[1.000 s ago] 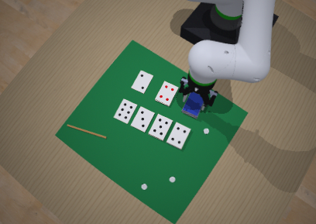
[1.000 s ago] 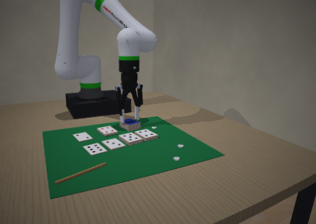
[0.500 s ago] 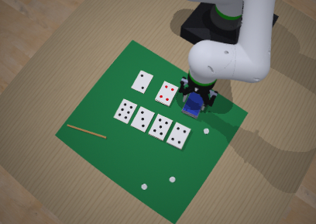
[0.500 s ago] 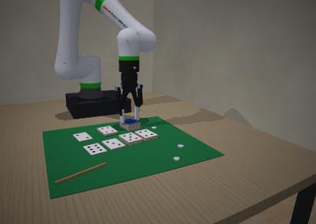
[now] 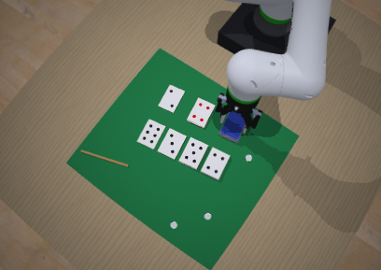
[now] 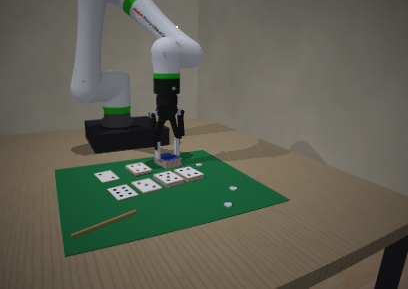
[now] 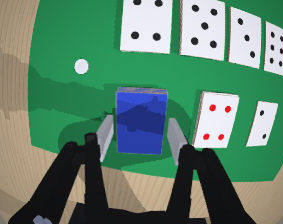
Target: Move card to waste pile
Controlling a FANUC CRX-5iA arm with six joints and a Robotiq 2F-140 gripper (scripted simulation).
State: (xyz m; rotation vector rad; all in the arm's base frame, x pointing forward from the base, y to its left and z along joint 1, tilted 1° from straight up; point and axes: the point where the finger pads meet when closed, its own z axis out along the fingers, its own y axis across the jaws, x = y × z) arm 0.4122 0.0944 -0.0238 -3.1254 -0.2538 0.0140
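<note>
The two-pip card is 3 cm ahead of my hand, 23 cm to the right of it and 6 cm below it. Round my hand: thin wooden stick (34 cm ahead, 29 cm to the right, 5 cm below); green mat (16 cm ahead, 9 cm to the right, 7 cm below).
</note>
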